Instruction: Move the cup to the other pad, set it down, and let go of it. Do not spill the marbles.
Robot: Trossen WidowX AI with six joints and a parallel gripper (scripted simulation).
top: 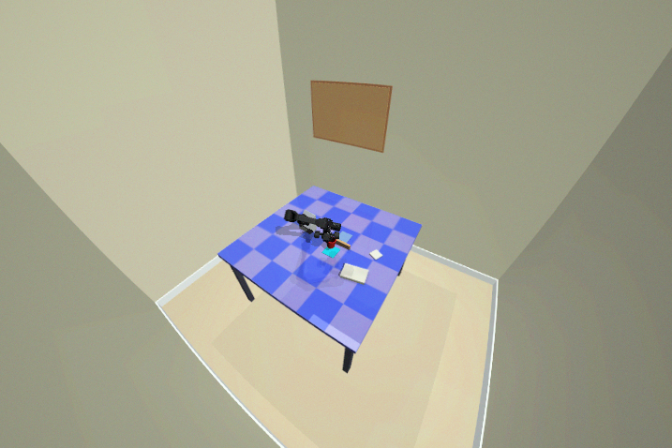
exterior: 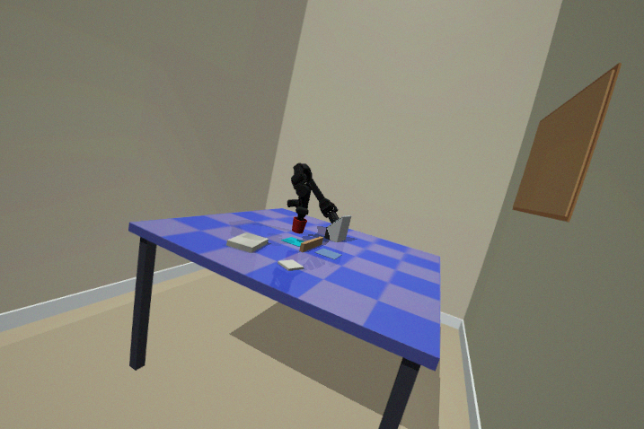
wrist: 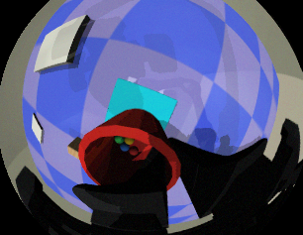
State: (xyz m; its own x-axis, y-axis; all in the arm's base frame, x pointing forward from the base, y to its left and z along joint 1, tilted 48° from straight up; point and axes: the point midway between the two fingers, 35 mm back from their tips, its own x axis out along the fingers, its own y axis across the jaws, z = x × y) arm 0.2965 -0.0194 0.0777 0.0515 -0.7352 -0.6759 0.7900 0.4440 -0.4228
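Right now the turquoise pad is 2 cm ahead of my gripper tip, 2 cm to the left of it and 10 cm below it. Round my gripper tip: pale blue pad: 22 cm to the left, 10 cm below; wooden bar: 1 cm ahead, 12 cm to the left, 8 cm below; red cup: 2 cm ahead, 2 cm to the left.
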